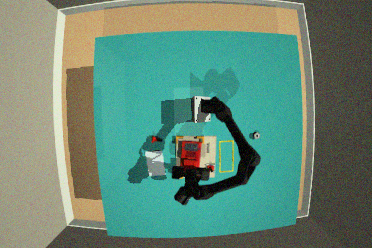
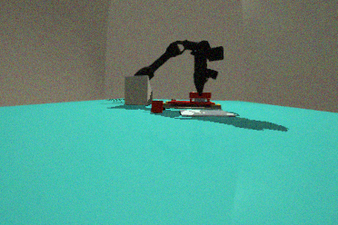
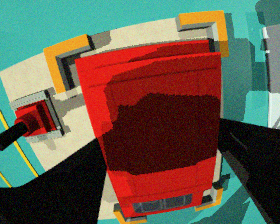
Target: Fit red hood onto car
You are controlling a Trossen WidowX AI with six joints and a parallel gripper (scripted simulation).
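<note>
The hood is 10 mm above my gripper tip. Also, from my gripper tip: grey cylinder (400 mm to the left, 160 mm behind, 40 mm below); then tan block (390 mm to the left, 50 mm below, 10 mm behind); then white flat plate (200 mm to the right, 50 mm below, 10 mm behind).
</note>
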